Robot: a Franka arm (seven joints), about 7 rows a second.
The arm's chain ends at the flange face. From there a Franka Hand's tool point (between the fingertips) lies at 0.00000 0.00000 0.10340 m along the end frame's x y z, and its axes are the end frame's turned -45 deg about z.
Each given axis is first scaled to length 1.
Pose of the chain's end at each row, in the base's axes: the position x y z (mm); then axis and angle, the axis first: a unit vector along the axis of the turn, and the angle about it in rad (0 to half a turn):
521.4 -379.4 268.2 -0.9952 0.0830 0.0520 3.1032
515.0 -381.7 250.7 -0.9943 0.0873 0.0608 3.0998
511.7 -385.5 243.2 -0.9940 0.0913 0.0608 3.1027
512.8 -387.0 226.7 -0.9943 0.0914 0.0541 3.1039
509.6 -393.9 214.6 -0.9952 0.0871 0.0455 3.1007
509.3 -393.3 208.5 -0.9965 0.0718 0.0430 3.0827
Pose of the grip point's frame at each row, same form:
511.0 -374.6 165.4 -0.9517 -0.3043 0.0407 3.0663
502.9 -376.3 148.2 -0.9527 -0.3001 0.0482 3.0564
499.6 -380.4 140.6 -0.9539 -0.2962 0.0488 3.0591
502.0 -382.1 124.0 -0.9542 -0.2962 0.0428 3.0654
500.6 -388.9 111.7 -0.9532 -0.3005 0.0342 3.0690
500.9 -386.6 105.7 -0.9486 -0.3152 0.0285 3.0543

